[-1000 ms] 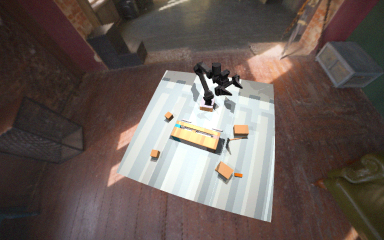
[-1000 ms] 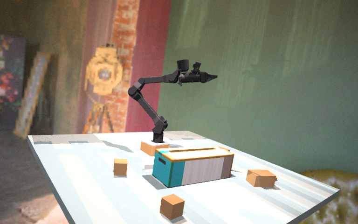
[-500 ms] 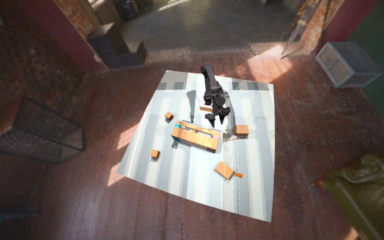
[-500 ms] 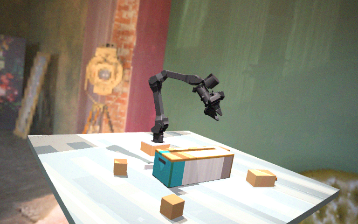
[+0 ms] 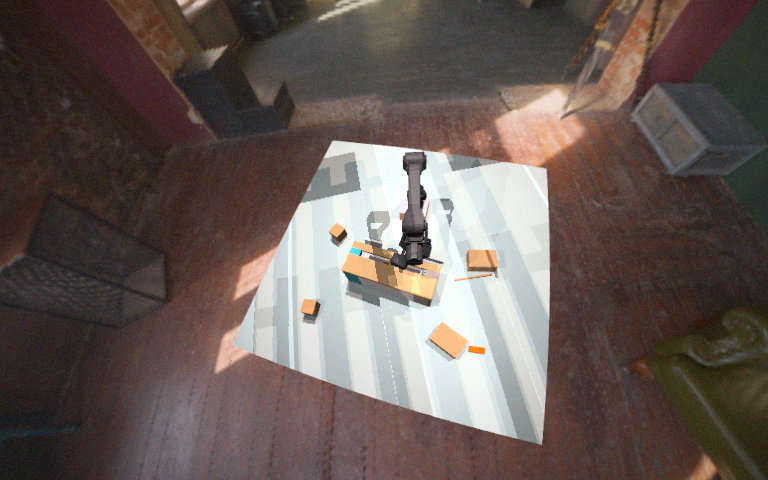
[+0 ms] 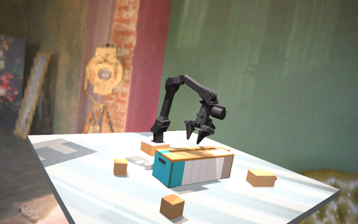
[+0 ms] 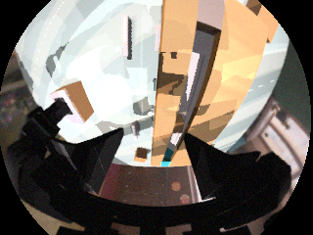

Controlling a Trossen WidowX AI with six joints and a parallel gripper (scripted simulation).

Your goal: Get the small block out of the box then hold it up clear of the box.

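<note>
Now: the box 3 cm ahead of my gripper tip, 2 cm to the right of it and 9 cm below it. Also, from my gripper tip: orange piece 27 cm ahead, 38 cm to the left, 15 cm below; then thin stick 2 cm behind, 32 cm to the left, 15 cm below; then small tan block 5 cm ahead, 5 cm to the right, 7 cm below.
</note>
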